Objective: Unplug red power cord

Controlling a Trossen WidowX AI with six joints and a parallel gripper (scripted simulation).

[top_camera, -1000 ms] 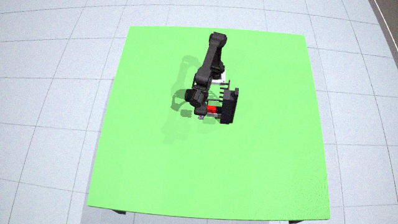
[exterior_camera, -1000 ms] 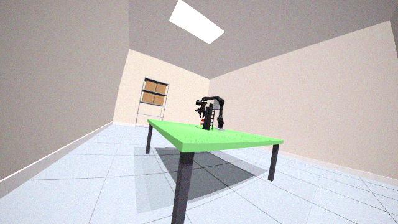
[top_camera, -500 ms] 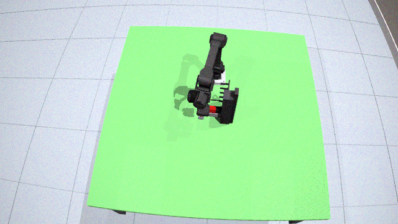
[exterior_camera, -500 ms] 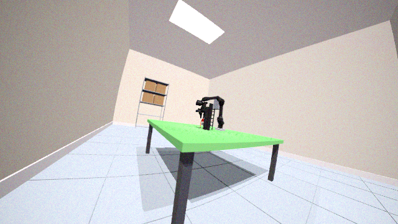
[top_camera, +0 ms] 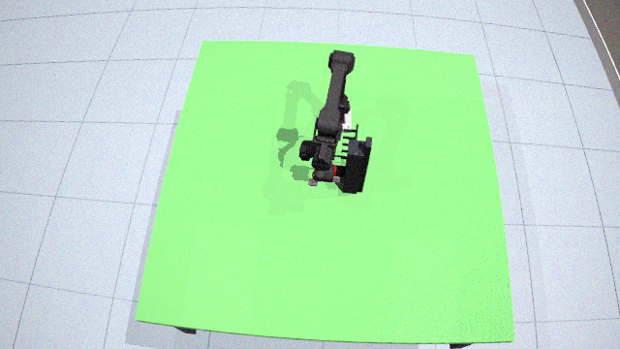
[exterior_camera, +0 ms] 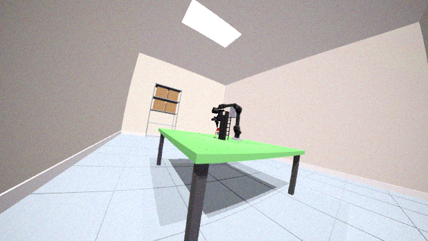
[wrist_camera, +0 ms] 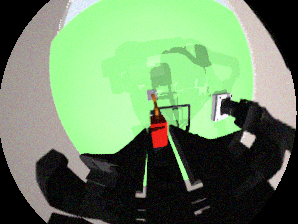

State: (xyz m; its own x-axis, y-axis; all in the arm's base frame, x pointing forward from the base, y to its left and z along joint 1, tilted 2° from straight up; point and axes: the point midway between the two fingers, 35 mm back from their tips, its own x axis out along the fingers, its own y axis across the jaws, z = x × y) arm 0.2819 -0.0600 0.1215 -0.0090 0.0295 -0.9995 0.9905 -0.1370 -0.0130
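Right now the red plug is 30 mm to the left of my gripper tip and 10 mm below it. Round my gripper tip: black power strip: 10 mm ahead, 100 mm to the left, 10 mm above.
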